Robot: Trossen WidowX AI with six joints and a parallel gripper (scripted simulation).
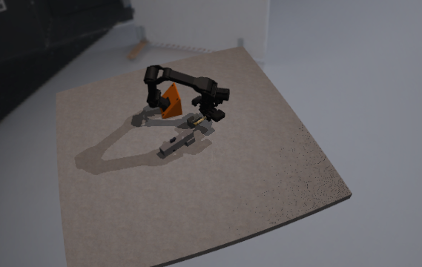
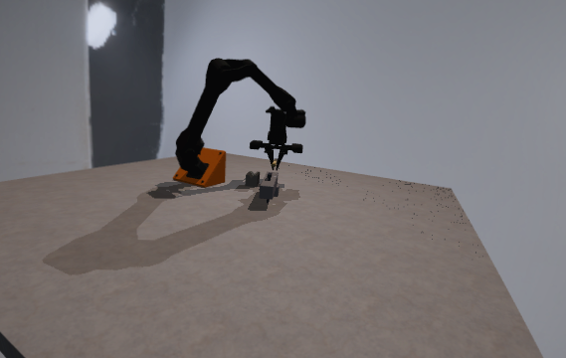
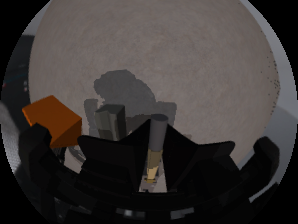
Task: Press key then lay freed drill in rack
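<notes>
The drill is 40 mm to the right of my gripper tip, 30 mm above it and 20 mm ahead of it. Also, from my gripper tip: grey rack 60 mm to the right, 50 mm behind, 30 mm below; then dark upright piece 210 mm to the right, 90 mm ahead; then grey holder block 180 mm to the right, 80 mm ahead, 10 mm below.
</notes>
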